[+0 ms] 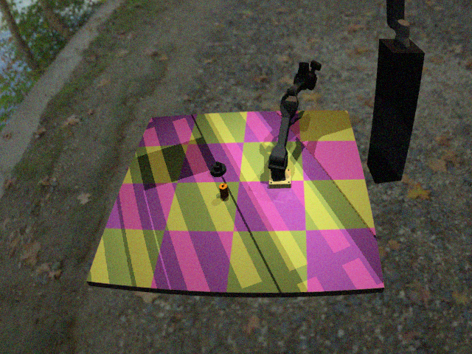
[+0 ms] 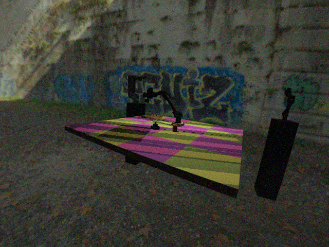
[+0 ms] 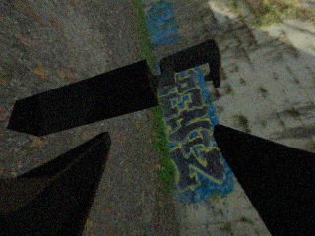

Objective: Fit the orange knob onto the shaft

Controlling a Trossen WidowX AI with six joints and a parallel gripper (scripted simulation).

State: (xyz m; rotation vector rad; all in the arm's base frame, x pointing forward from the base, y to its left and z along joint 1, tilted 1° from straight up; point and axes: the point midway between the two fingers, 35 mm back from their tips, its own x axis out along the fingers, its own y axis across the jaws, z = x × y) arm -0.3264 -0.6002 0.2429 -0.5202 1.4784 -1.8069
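Now: the orange knob 68 cm to the left of my gripper tip, 62 cm ahead of it and 24 cm below it. From my gripper tip the other things lie so: pedestal: 65 cm ahead, 50 cm to the left, 24 cm below.
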